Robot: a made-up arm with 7 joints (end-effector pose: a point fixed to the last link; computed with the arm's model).
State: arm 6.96 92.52 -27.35 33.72 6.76 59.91 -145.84
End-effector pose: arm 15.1 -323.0 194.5 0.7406 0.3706 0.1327 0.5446
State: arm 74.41 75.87 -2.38 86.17 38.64 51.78 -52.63
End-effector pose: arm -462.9 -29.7 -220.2 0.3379 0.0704 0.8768 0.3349
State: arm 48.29 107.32 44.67 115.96 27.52 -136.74 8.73
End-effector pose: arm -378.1 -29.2 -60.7 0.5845 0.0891 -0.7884 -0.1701
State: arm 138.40 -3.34 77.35 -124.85 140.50 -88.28 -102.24
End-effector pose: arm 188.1 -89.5 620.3 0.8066 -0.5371 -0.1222 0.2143
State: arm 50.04 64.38 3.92 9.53 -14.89 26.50 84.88
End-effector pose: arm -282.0 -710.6 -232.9 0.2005 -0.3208 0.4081 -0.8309
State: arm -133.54 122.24 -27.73 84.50 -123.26 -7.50 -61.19
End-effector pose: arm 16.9 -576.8 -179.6 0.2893 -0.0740 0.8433 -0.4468
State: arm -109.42 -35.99 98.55 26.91 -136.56 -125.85 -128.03
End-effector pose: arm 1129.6 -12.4 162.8 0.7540 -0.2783 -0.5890 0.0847
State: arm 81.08 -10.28 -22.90 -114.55 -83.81 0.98 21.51
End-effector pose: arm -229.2 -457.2 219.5 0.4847 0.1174 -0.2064 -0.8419
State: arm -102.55 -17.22 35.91 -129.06 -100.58 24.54 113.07
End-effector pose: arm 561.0 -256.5 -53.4 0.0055 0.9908 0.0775 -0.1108
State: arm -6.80 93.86 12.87 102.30 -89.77 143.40 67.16
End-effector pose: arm 39.4 -253.6 -379.2 0.5856 -0.2129 0.5724 0.5330
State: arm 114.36 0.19 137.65 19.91 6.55 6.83 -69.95
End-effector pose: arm -236.5 329.6 992.5 0.4781 -0.5834 -0.5267 0.3920
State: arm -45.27 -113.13 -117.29 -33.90 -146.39 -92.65 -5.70
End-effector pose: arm 92.7 50.1 443.5 0.0113 -0.7345 -0.6767 -0.0505
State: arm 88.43 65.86 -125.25 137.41 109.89 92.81 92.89
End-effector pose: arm -106.6 258.6 119.0 0.2801 -0.2024 -0.9333 0.0972
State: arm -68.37 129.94 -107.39 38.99 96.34 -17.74 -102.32
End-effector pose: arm -420.3 -144.8 36.5 0.4857 -0.0675 0.7392 -0.4617
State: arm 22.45 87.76 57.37 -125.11 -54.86 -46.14 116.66
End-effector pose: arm -453.6 167.2 -148.8 0.6272 0.4311 0.6106 0.2189
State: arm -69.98 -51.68 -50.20 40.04 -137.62 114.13 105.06
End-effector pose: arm -98.5 452.8 60.8 0.4631 -0.7847 -0.2170 0.3503
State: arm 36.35 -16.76 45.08 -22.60 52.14 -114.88 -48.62
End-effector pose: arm -608.3 118.0 -694.6 0.5237 -0.1065 -0.1949 0.8224
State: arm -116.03 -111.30 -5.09 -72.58 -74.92 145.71 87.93
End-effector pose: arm 416.0 355.0 219.3 0.6648 -0.6934 -0.1400 -0.2401
